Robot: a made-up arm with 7 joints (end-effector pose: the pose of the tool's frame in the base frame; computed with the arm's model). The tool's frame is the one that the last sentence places. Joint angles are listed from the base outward.
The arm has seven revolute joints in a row. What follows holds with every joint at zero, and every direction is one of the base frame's.
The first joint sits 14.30 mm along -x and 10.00 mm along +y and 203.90 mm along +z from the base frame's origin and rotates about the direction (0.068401, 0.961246, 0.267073), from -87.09 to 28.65 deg.
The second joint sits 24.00 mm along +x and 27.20 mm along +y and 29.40 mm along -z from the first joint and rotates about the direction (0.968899, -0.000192, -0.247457), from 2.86 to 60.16 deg.
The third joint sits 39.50 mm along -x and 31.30 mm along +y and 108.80 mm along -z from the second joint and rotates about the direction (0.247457, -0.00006, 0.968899), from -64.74 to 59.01 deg.
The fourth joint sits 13.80 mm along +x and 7.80 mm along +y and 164.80 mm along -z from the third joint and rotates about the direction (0.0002, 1, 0.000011), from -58.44 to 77.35 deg.
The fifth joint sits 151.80 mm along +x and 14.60 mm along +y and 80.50 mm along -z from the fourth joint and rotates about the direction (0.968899, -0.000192, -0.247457), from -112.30 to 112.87 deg.
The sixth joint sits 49.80 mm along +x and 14.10 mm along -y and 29.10 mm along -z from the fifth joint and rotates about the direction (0.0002, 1, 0.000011), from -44.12 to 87.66 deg.
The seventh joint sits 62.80 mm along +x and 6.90 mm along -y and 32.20 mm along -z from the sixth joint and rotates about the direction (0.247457, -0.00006, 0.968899), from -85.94 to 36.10 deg.
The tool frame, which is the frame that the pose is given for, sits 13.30 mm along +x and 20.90 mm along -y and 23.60 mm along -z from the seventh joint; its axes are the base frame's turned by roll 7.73, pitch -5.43 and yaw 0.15 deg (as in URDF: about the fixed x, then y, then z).
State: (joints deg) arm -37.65 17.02 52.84 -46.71 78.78 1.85 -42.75
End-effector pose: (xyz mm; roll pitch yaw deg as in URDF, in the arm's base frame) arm 220.1 353.6 224.0 96.46 -34.63 17.80
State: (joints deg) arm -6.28 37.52 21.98 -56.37 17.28 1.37 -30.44
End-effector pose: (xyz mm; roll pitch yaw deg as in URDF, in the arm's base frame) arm 293.1 188.2 154.3 92.69 -17.79 -56.46
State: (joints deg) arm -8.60 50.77 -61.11 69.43 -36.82 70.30 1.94
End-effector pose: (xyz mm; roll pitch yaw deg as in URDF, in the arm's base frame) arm -69.3 412.4 -167.9 155.36 21.73 128.16
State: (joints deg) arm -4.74 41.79 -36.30 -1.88 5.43 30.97 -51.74
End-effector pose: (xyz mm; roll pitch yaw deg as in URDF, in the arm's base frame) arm 177.1 160.5 -260.5 -18.78 45.26 -92.00
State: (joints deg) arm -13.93 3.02 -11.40 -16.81 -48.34 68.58 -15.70
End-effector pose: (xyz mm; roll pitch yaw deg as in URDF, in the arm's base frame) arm 257.8 -78.6 -108.0 -47.06 7.86 -60.31
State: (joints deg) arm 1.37 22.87 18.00 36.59 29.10 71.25 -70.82
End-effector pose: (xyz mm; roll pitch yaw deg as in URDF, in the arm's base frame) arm 5.0 320.5 -265.6 -118.19 70.95 -100.52
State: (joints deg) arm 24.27 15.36 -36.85 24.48 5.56 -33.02 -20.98
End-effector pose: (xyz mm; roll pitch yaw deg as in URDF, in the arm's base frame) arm -112.7 1.5 -346.0 -9.47 7.37 -57.64
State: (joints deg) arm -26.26 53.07 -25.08 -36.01 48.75 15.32 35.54
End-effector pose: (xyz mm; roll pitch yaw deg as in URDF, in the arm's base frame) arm 404.4 88.4 92.4 130.86 -42.64 -70.22
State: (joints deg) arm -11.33 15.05 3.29 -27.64 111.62 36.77 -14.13
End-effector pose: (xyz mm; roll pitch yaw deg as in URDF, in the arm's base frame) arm 312.9 236.8 21.4 119.83 -21.83 15.27
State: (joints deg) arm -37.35 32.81 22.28 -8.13 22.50 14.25 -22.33
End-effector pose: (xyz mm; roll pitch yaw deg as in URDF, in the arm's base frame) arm 450.2 296.0 127.1 61.14 -26.58 -13.57
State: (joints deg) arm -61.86 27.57 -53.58 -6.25 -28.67 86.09 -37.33
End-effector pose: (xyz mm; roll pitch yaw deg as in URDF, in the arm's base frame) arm 361.7 -79.8 -12.6 -11.82 55.39 -87.99
